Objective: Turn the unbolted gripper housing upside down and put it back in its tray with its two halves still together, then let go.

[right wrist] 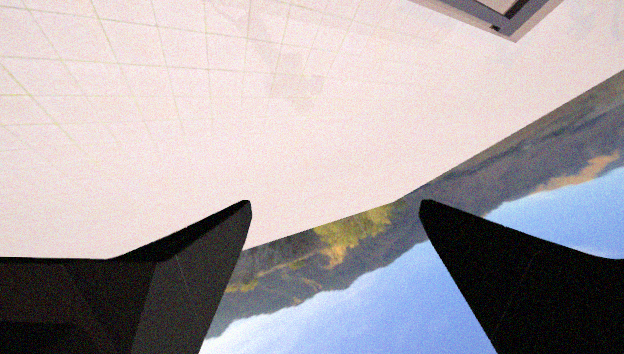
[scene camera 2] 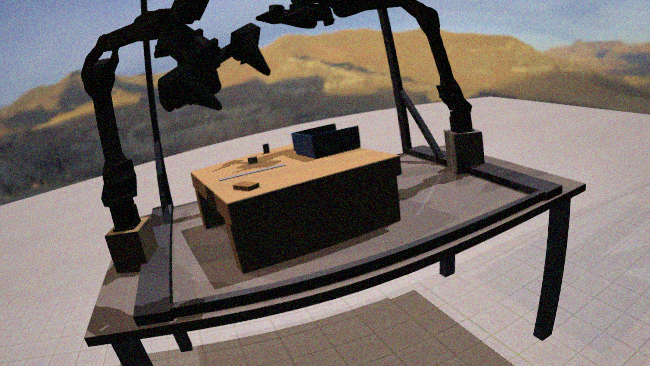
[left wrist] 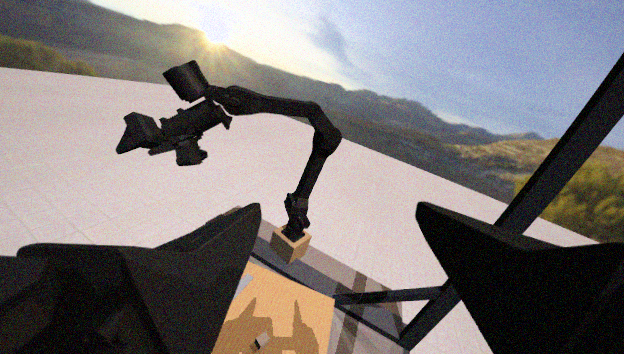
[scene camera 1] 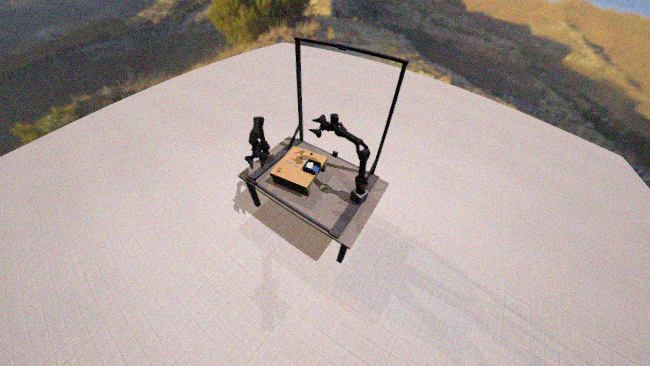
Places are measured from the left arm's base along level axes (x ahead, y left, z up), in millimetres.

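Pixels of known places: left gripper, fingertip midpoint: (scene camera 2: 265, 19) (left wrist: 338, 209) (scene camera 1: 310, 124); right gripper, fingertip midpoint: (right wrist: 335, 207) (scene camera 2: 245, 89) (left wrist: 134, 153) (scene camera 1: 257, 168); left arm's base, link origin: (scene camera 2: 462, 130) (scene camera 1: 360, 191); right arm's base, link origin: (scene camera 2: 127, 226) (left wrist: 293, 233).
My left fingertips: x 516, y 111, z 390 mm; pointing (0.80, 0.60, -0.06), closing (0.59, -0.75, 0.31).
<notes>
Ahead of a thing's pixels: the offset from my left fingertips to its middle.
The gripper housing {dx -82, dy +71, dz -336 mm} (scene camera 1: 311, 164) shows as a small whitish shape inside the dark blue tray {dx -103, dy +64, dz -337 mm} (scene camera 1: 315, 171) (scene camera 2: 304, 145); the picture is too coarse to tell its two halves or which way up it is. In scene camera 2 the tray walls hide it. My left gripper (scene camera 1: 313, 125) (left wrist: 338, 209) is open and empty, high above the wooden platform. My right gripper (scene camera 1: 256, 162) (scene camera 2: 244, 91) (right wrist: 335, 207) is open and empty, raised near the platform's left end as scene camera 2 shows it. Neither gripper touches the tray.
The wooden platform {dx +7, dy +117, dz -435 mm} (scene camera 1: 295, 176) (scene camera 2: 345, 165) stands on the grey table. A thin grey strip {dx +64, dy +163, dz -362 mm} (scene camera 2: 252, 172) (left wrist: 243, 285), a flat wooden block {dx +59, dy +291, dz -359 mm} (scene camera 2: 246, 186) and two small dark pieces lie or stand on it. A black frame (scene camera 1: 299, 90) rises from the table's edge.
</notes>
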